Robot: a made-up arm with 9 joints. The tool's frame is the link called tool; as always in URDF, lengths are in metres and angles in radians.
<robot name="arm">
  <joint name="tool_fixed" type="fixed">
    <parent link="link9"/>
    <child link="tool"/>
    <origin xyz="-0.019 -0.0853 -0.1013" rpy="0 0 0"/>
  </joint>
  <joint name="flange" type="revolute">
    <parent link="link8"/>
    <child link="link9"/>
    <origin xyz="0.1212 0.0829 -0.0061" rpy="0 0 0"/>
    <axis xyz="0 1 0"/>
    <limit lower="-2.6" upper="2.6"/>
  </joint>
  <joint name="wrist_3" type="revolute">
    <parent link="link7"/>
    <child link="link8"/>
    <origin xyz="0.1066 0.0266 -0.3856" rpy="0 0 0"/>
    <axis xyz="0 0 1"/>
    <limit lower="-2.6" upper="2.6"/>
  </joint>
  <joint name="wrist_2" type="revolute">
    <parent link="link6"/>
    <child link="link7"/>
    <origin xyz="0.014 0.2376 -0.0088" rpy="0 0 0"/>
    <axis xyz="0 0 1"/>
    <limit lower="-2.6" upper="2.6"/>
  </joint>
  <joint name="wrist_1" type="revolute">
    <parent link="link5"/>
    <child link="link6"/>
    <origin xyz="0.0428 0.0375 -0.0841" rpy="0 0 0"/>
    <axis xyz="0 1 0"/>
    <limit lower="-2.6" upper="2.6"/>
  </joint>
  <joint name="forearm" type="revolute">
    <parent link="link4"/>
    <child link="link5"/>
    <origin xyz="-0.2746 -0.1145 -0.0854" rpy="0 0 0"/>
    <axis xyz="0 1 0"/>
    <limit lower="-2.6" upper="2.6"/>
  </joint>
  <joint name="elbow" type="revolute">
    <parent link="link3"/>
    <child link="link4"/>
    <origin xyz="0.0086 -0.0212 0.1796" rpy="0 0 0"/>
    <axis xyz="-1 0 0"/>
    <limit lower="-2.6" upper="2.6"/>
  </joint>
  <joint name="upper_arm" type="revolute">
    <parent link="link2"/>
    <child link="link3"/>
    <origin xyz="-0.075 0.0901 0.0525" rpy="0 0 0"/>
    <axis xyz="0 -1 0"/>
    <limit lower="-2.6" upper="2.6"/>
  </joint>
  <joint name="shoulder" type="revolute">
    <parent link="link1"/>
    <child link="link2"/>
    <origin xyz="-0.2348 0.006 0.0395" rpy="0 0 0"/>
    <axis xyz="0 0 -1"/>
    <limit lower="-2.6" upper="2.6"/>
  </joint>
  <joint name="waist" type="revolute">
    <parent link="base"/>
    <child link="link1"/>
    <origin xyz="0 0 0.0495" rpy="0 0 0"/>
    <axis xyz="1 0 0"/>
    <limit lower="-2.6" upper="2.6"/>
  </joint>
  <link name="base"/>
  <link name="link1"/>
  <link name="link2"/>
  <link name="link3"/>
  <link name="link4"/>
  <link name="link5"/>
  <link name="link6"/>
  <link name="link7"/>
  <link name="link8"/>
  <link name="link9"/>
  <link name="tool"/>
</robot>
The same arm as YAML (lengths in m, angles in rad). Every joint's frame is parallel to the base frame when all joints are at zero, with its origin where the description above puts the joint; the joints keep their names.
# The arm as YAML. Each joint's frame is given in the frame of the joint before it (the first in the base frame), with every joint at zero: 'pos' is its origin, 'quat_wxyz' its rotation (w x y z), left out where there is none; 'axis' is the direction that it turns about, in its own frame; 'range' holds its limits. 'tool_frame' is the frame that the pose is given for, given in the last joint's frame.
length_unit: m
angle_unit: rad
joints:
  - joint: waist
    pos: [0.0, 0.0, 0.0495]
    axis: "+x"
    range: [-2.6, 2.6]
  - joint: shoulder
    pos: [-0.2348, 0.006, 0.0395]
    axis: "-z"
    range: [-2.6, 2.6]
  - joint: upper_arm
    pos: [-0.075, 0.0901, 0.0525]
    axis: "-y"
    range: [-2.6, 2.6]
  - joint: elbow
    pos: [0.0086, -0.0212, 0.1796]
    axis: "-x"
    range: [-2.6, 2.6]
  - joint: forearm
    pos: [-0.2746, -0.1145, -0.0854]
    axis: "+y"
    range: [-2.6, 2.6]
  - joint: wrist_1
    pos: [0.0428, 0.0375, -0.0841]
    axis: "+y"
    range: [-2.6, 2.6]
  - joint: wrist_2
    pos: [0.014, 0.2376, -0.0088]
    axis: "+z"
    range: [-2.6, 2.6]
  - joint: wrist_3
    pos: [0.1066, 0.0266, -0.3856]
    axis: "+z"
    range: [-2.6, 2.6]
  - joint: flange
    pos: [0.1212, 0.0829, -0.0061]
    axis: "+y"
    range: [-2.6, 2.6]
tool_frame:
  pos: [-0.019, -0.0853, -0.1013]

